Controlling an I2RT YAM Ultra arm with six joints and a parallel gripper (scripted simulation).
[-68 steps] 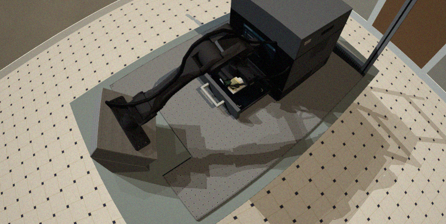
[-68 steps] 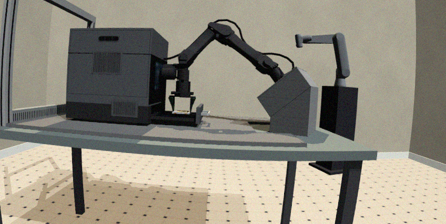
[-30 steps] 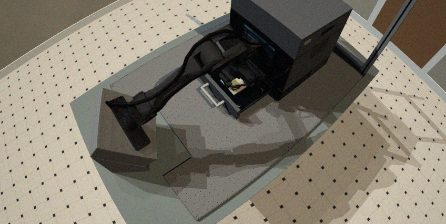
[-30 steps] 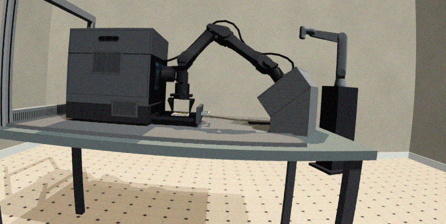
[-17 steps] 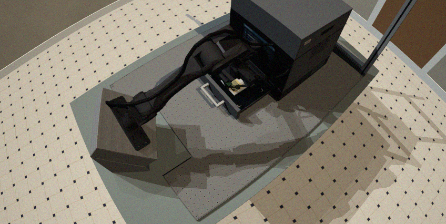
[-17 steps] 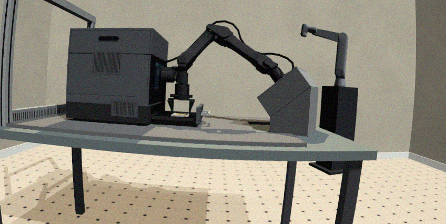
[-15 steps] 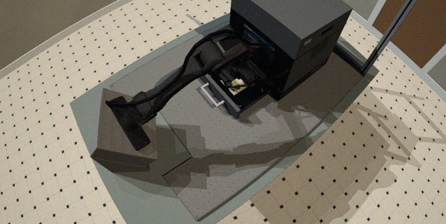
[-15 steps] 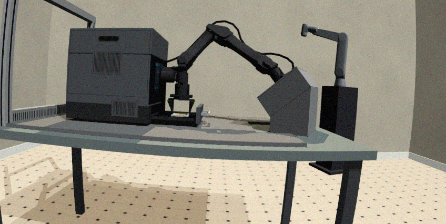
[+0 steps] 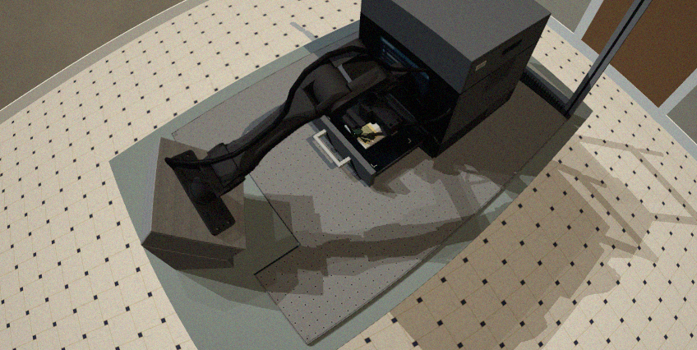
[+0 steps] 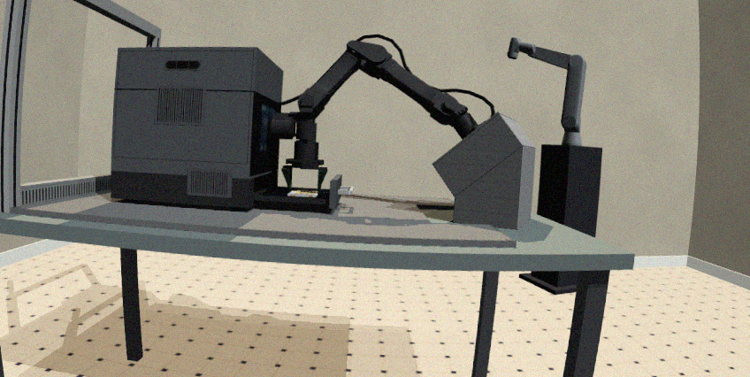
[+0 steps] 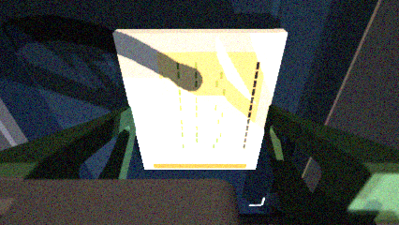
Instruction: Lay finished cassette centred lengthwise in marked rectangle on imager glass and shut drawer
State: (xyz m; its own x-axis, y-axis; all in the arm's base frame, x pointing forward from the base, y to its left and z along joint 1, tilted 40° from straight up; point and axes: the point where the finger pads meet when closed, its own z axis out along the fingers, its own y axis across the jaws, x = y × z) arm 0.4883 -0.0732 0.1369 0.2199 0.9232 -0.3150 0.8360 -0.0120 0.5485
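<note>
My hand is 1 cm above the cassette. From my hand the other things lie so: drawer (2 cm ahead, 1 cm to the right).
</note>
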